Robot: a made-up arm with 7 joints. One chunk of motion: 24 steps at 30 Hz.
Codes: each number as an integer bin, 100 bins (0 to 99) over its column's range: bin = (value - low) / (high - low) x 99, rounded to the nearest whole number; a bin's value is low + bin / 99 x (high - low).
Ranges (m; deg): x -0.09..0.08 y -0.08..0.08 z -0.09..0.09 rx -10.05..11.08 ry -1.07..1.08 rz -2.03..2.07
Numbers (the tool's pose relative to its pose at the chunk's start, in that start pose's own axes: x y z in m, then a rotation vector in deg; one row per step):
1: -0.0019 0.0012 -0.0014 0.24 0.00 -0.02
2: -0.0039 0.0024 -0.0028 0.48 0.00 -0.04
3: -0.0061 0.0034 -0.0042 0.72 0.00 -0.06
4: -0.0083 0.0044 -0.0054 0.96 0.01 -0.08
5: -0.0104 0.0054 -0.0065 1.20 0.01 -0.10
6: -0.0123 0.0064 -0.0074 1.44 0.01 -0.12
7: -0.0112 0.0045 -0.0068 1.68 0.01 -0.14
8: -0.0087 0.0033 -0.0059 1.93 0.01 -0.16
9: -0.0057 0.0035 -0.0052 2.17 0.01 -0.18
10: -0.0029 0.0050 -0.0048 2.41 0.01 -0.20
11: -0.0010 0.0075 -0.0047 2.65 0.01 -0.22
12: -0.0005 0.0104 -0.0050 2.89 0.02 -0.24
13: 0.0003 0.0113 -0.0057 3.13 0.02 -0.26
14: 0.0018 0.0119 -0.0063 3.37 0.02 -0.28
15: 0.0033 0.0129 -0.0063 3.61 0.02 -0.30
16: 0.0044 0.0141 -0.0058 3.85 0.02 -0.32
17: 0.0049 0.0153 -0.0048 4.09 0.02 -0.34
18: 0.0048 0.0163 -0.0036 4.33 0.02 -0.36
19: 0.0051 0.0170 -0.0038 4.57 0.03 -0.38
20: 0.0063 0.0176 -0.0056 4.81 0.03 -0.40
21: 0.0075 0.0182 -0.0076 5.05 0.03 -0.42
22: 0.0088 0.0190 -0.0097 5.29 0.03 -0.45
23: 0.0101 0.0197 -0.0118 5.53 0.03 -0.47
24: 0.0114 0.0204 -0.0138 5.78 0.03 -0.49
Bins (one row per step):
1: 51 50 49 48 49 49
2: 50 51 48 49 49 48
3: 49 52 47 50 49 48
4: 48 52 47 52 50 47
5: 46 53 46 53 50 47
6: 45 53 45 54 50 46
7: 46 52 46 55 50 46
8: 47 52 46 56 50 45
9: 49 52 47 57 50 45
10: 51 53 47 58 50 44
11: 52 54 47 60 50 44
12: 52 56 47 61 50 43
13: 53 56 46 62 50 43
14: 53 57 46 63 50 42
15: 54 57 46 64 50 42
16: 55 58 46 65 50 41
17: 55 59 47 66 50 41
18: 55 60 48 67 50 40
19: 55 60 47 68 51 40
20: 56 60 46 70 51 39
21: 57 61 45 71 51 39
22: 58 61 44 72 51 38
23: 58 62 43 73 51 38
24: 59 62 42 74 51 37

